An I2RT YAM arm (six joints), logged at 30 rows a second.
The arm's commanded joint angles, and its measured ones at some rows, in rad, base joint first. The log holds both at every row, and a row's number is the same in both.
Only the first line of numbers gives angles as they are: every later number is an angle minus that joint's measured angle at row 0.
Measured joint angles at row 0: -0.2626 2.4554 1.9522 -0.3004 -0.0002 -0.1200
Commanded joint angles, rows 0 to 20: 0.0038 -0.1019 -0.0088 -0.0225 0.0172 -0.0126; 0.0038 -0.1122 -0.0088 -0.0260 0.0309 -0.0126; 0.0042 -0.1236 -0.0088 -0.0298 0.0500 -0.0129; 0.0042 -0.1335 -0.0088 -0.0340 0.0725 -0.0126; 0.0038 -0.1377 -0.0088 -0.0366 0.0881 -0.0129; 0.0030 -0.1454 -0.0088 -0.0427 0.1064 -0.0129; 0.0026 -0.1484 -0.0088 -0.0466 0.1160 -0.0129; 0.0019 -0.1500 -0.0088 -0.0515 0.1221 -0.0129; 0.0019 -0.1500 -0.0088 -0.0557 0.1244 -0.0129; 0.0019 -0.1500 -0.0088 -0.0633 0.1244 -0.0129; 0.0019 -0.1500 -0.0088 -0.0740 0.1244 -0.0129; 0.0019 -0.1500 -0.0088 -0.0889 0.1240 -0.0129; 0.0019 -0.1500 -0.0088 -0.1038 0.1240 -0.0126; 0.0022 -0.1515 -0.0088 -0.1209 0.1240 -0.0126; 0.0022 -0.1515 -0.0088 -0.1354 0.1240 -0.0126; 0.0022 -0.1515 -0.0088 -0.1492 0.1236 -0.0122; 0.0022 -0.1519 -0.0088 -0.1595 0.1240 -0.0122; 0.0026 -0.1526 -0.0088 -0.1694 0.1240 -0.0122; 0.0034 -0.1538 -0.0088 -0.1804 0.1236 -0.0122; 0.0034 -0.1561 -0.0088 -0.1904 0.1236 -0.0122; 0.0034 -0.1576 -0.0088 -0.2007 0.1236 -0.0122
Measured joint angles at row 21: -0.0004 -0.1381 -0.0015 -0.1831 0.1103 -0.0107
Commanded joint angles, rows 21 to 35: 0.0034 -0.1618 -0.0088 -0.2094 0.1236 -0.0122; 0.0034 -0.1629 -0.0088 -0.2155 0.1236 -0.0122; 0.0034 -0.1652 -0.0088 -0.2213 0.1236 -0.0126; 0.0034 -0.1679 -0.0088 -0.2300 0.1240 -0.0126; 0.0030 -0.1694 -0.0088 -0.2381 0.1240 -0.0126; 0.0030 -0.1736 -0.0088 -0.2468 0.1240 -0.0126; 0.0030 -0.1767 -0.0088 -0.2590 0.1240 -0.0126; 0.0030 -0.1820 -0.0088 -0.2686 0.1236 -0.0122; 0.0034 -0.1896 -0.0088 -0.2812 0.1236 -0.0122; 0.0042 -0.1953 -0.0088 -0.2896 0.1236 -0.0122; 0.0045 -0.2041 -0.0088 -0.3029 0.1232 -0.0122; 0.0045 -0.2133 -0.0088 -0.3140 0.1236 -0.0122; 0.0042 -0.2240 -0.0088 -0.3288 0.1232 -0.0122; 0.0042 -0.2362 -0.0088 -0.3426 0.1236 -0.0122; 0.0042 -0.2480 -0.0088 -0.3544 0.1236 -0.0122
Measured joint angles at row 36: 0.0000 -0.1652 -0.0023 -0.3384 0.1206 -0.0107
